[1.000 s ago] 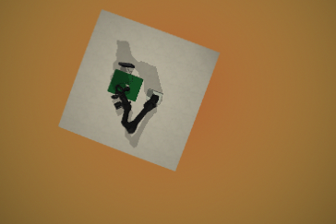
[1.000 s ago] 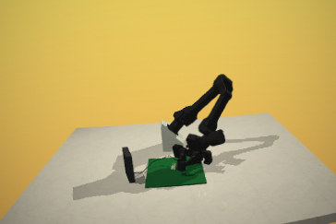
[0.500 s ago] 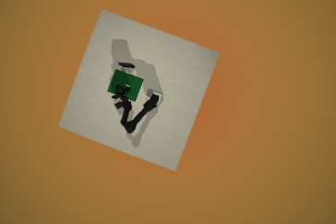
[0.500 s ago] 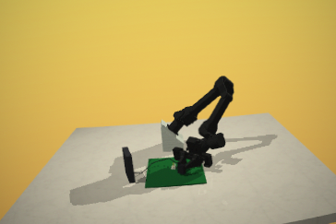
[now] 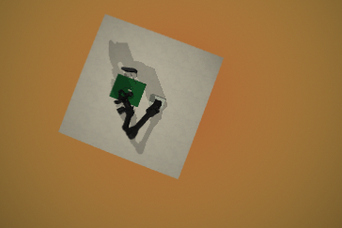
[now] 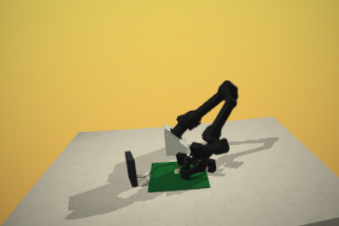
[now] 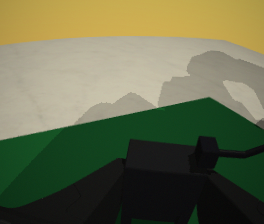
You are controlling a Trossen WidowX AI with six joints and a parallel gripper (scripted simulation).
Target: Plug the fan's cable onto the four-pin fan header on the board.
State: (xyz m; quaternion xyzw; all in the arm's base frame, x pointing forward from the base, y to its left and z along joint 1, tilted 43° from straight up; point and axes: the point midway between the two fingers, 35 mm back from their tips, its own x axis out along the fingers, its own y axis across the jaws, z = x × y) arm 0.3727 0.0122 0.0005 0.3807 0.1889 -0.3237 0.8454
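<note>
Right now my gripper tip is 1 cm above the fan plug. The rest, counted from my gripper tip: four-pin fan header: 8 cm behind, 3 cm below, 2 cm to the right; then green board: 6 cm behind, 5 cm below, 2 cm to the right; then black fan: 20 cm to the right, 5 cm behind, 3 cm above.
</note>
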